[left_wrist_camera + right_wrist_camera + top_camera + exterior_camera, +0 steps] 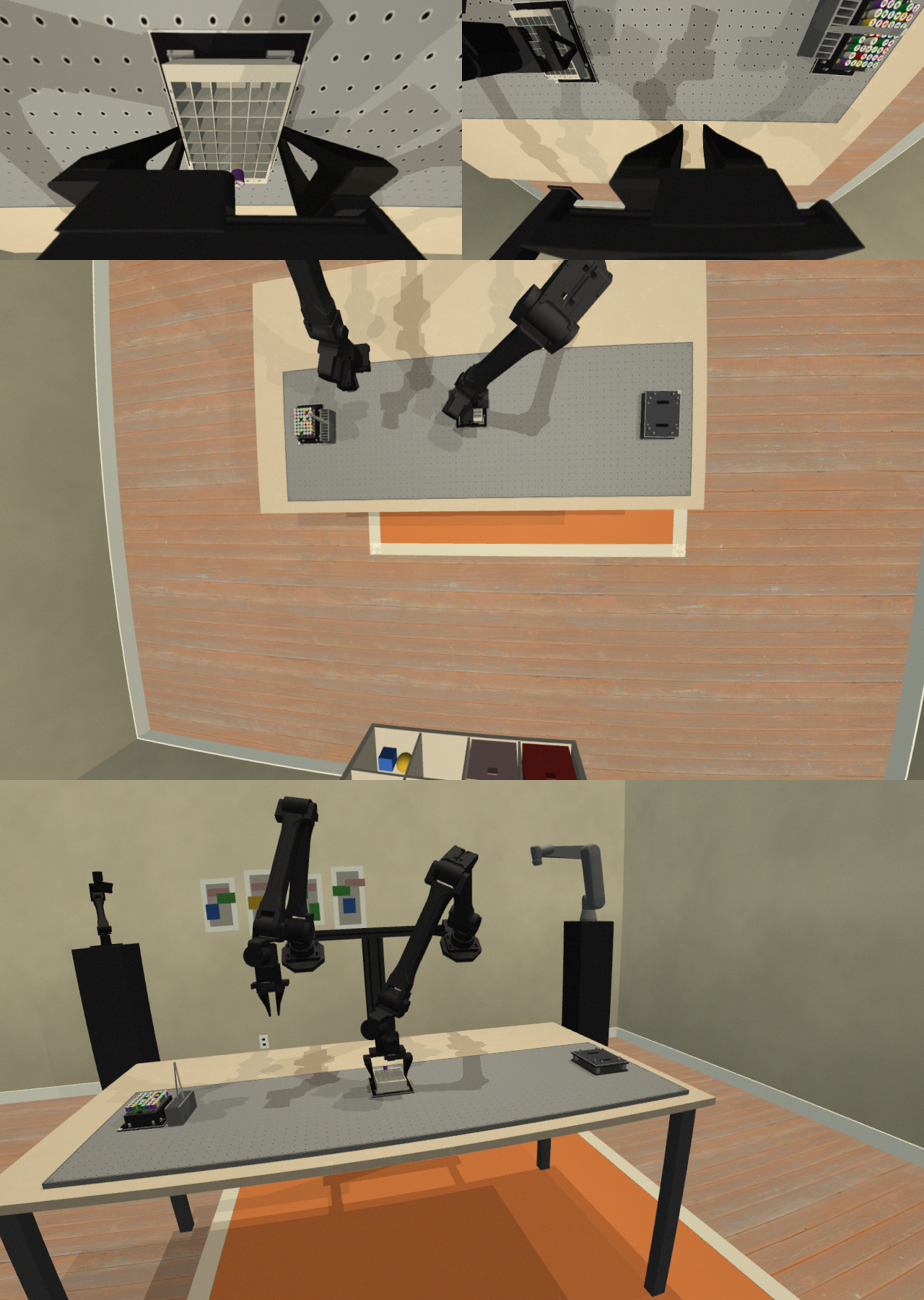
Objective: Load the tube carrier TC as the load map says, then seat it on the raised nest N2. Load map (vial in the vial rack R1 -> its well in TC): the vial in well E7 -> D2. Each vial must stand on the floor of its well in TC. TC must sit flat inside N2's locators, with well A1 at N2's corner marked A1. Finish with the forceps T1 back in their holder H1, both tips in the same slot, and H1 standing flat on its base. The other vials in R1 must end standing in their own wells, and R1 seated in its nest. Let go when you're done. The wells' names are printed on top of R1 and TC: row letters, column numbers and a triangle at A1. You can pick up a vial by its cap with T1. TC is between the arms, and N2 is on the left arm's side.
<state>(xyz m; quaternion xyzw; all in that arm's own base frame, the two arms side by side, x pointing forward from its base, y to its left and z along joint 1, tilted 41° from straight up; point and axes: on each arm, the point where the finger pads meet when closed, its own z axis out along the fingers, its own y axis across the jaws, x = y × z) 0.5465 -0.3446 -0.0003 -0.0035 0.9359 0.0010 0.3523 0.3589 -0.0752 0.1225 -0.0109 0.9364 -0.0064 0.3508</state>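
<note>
Now: left hand right at the white tube carrier TC. From my left hand the other things lie so: grey holder H1: 58 cm to the right, 6 cm ahead, 1 cm below; then black raised nest N2: 68 cm to the left, 5 cm ahead.
</note>
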